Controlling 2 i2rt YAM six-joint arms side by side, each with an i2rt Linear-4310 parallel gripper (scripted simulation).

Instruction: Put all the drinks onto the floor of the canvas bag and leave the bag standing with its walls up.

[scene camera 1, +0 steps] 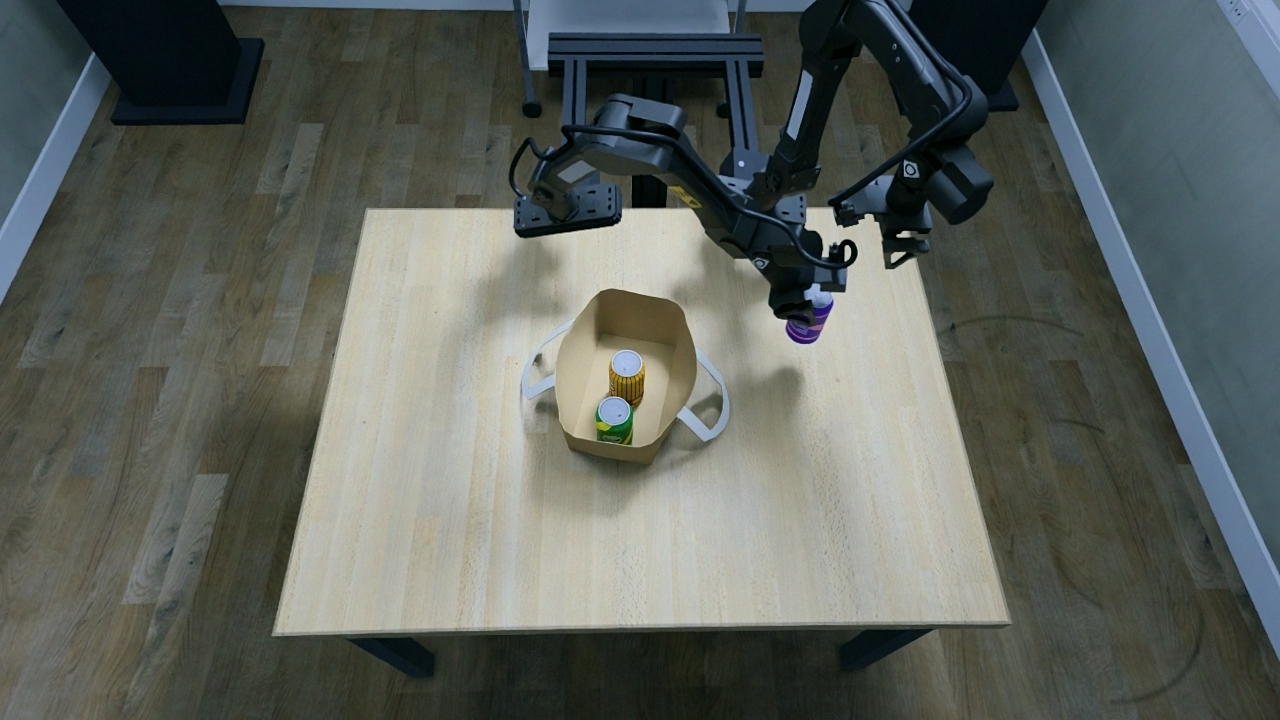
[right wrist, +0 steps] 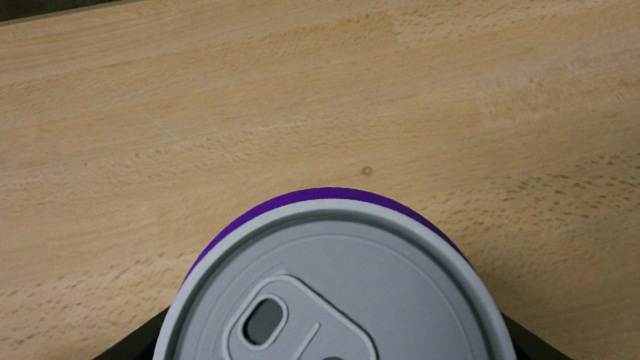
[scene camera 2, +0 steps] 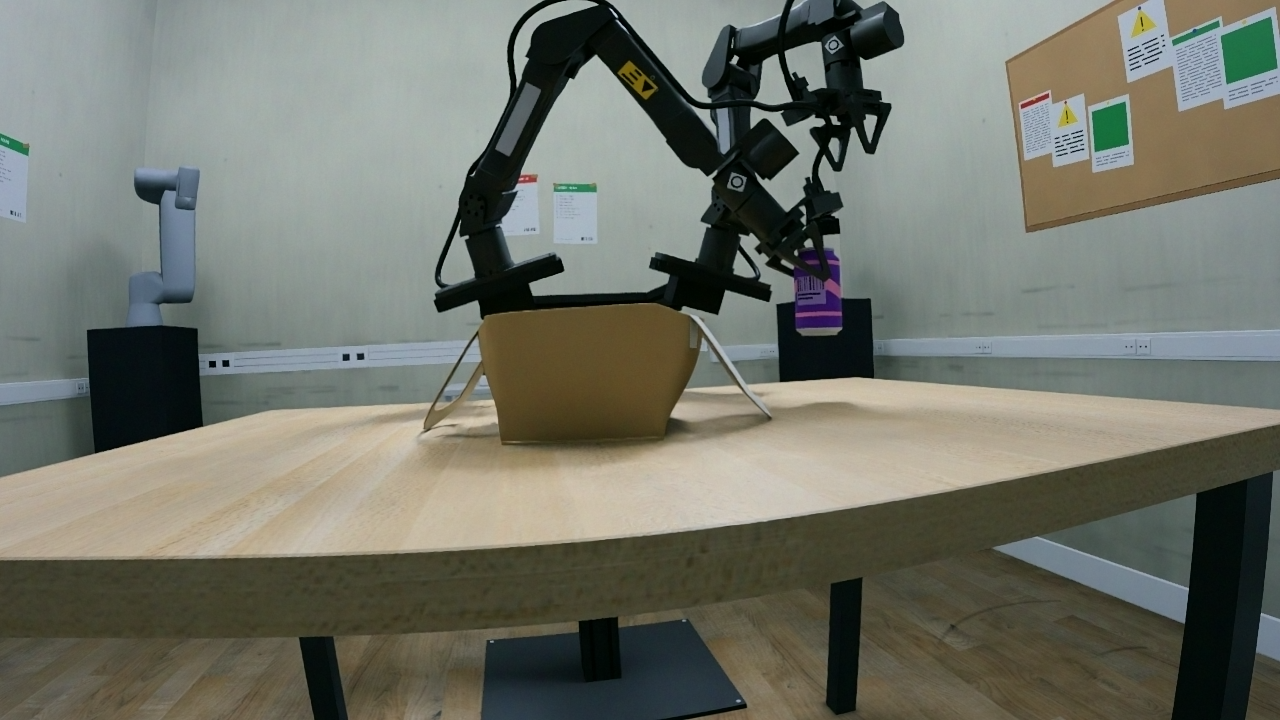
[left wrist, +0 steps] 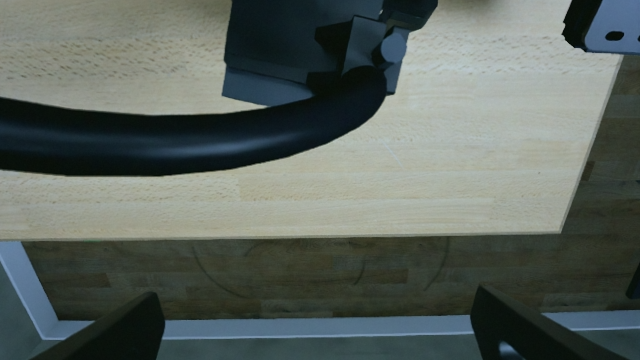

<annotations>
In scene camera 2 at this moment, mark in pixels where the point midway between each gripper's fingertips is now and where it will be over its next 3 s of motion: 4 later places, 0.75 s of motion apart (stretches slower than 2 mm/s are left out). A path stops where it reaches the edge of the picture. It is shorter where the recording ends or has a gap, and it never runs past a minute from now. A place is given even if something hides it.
My left gripper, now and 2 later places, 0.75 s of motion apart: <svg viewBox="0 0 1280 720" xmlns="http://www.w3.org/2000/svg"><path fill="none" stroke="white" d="M853 163L892 130L903 40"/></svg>
My right gripper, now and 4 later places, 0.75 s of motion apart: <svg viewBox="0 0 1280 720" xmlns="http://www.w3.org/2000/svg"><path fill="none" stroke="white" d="M821 281L821 272L816 252L810 251L770 249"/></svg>
</annotations>
